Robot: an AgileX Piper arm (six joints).
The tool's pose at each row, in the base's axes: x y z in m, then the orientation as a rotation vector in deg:
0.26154 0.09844 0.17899 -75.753 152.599 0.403
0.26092 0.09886 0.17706 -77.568 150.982 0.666
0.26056 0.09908 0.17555 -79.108 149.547 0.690
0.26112 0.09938 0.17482 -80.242 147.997 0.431
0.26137 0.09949 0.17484 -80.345 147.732 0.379
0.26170 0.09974 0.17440 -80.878 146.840 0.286
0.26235 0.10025 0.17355 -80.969 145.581 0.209
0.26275 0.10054 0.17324 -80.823 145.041 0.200
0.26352 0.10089 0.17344 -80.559 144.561 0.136
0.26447 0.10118 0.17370 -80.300 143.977 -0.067
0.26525 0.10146 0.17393 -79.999 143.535 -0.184
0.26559 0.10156 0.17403 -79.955 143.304 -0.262
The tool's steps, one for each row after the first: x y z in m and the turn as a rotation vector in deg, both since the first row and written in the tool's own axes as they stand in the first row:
0.00033 0.00088 0.00184 -0.001 -0.694 -1.558
0.00060 0.00141 0.00330 0.129 -1.254 -2.918
0.00014 0.00120 0.00412 0.566 -1.967 -4.098
-0.00010 0.00106 0.00415 0.668 -2.122 -4.247
-0.00043 0.00099 0.00465 0.913 -2.589 -4.857
-0.00108 0.00084 0.00563 1.395 -3.532 -5.327
-0.00150 0.00072 0.00601 1.634 -4.020 -5.419
-0.00227 0.00031 0.00596 1.917 -4.491 -5.423
-0.00310 -0.00028 0.00586 2.322 -5.001 -5.472
-0.00382 -0.00075 0.00577 2.634 -5.441 -5.445
-0.00412 -0.00096 0.00573 2.777 -5.619 -5.499

